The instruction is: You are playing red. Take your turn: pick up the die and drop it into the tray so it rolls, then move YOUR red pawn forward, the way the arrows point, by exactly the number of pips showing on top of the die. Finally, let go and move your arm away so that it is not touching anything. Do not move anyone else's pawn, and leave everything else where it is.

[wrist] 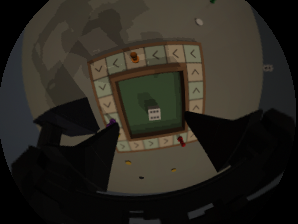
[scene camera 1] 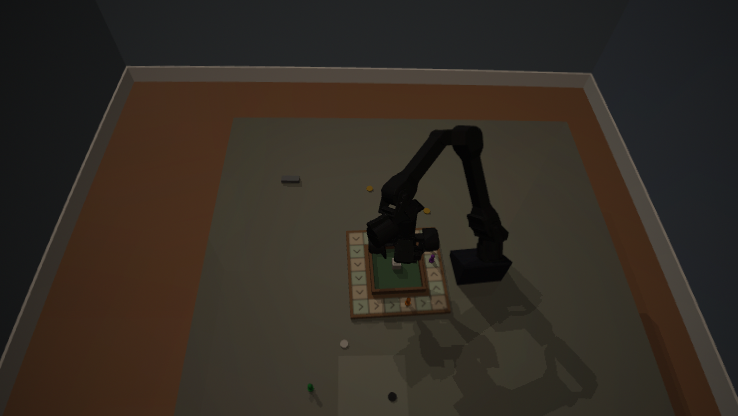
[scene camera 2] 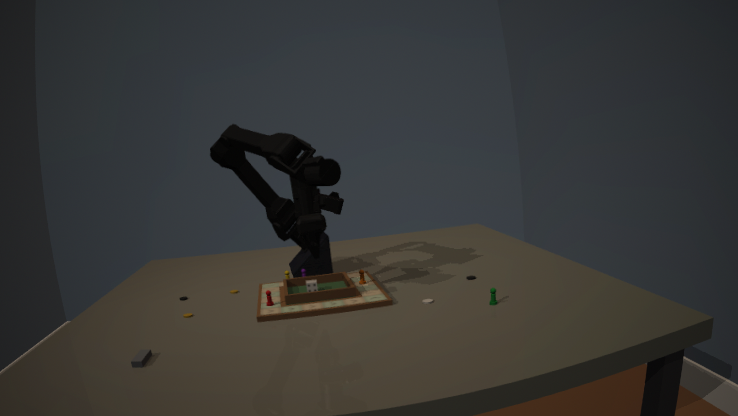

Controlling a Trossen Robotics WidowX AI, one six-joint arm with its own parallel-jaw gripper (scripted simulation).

Scene:
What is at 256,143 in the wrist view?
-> My gripper.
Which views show my gripper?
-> The wrist view, scene camera 1 and scene camera 2: all of them.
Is my gripper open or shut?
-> Open.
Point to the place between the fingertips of my gripper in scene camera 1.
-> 401,256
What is my gripper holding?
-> Nothing.

